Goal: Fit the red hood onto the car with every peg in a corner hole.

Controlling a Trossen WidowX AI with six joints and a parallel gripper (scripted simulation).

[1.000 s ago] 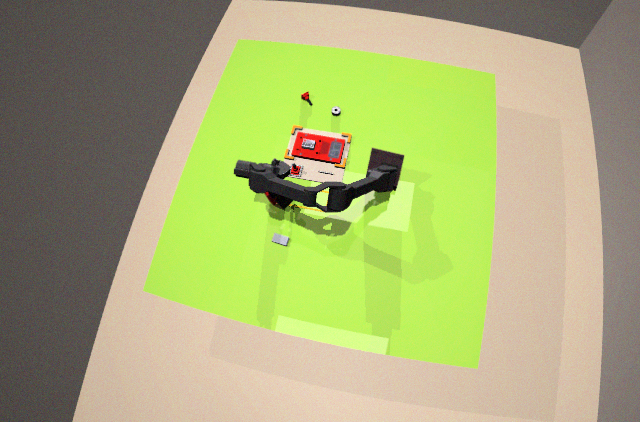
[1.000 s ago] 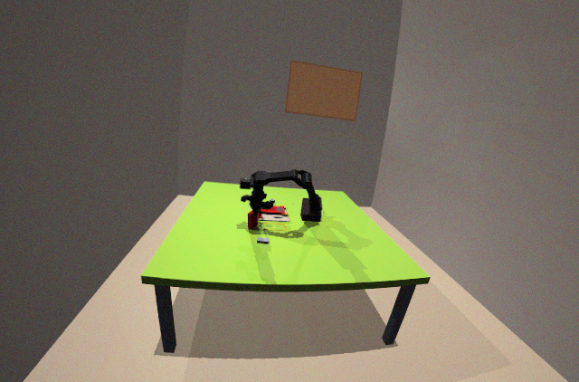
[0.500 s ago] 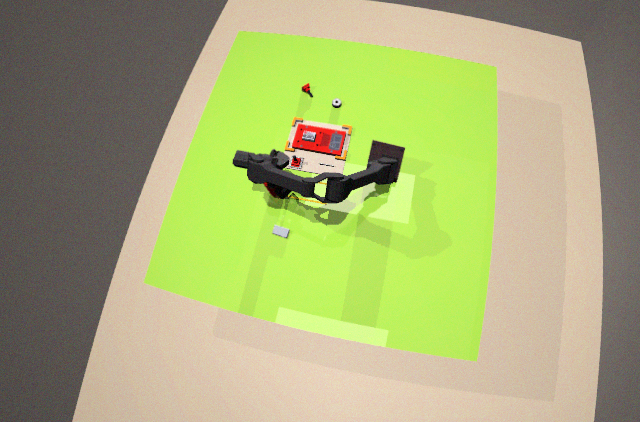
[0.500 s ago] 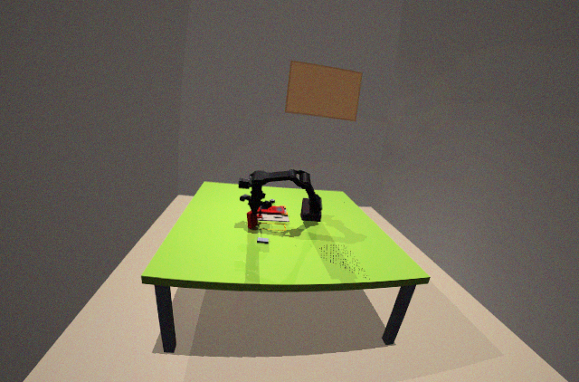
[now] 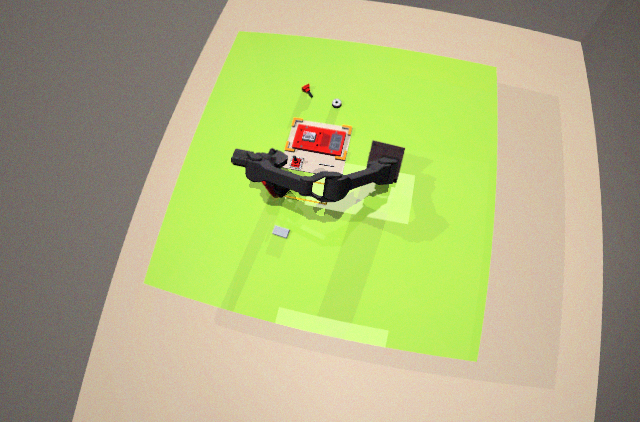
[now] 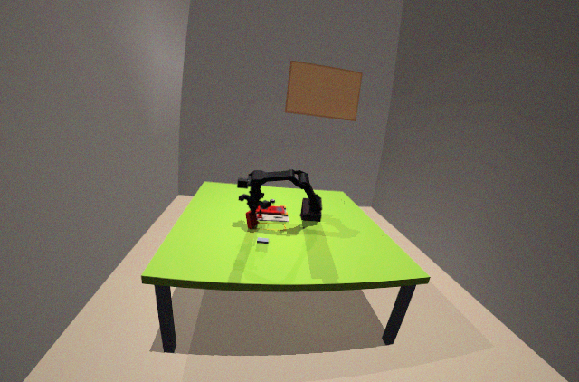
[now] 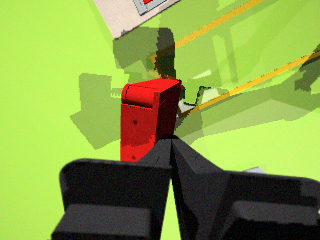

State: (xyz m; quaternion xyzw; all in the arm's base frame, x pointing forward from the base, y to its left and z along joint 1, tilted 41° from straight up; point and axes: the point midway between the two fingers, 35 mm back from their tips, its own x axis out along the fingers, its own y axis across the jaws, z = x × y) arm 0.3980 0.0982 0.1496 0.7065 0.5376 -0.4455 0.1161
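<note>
The red hood lies 3 cm below my gripper tip and 1 cm to the right of it. Round my gripper tip: wheel (44 cm to the right, 13 cm behind, 7 cm below).
</note>
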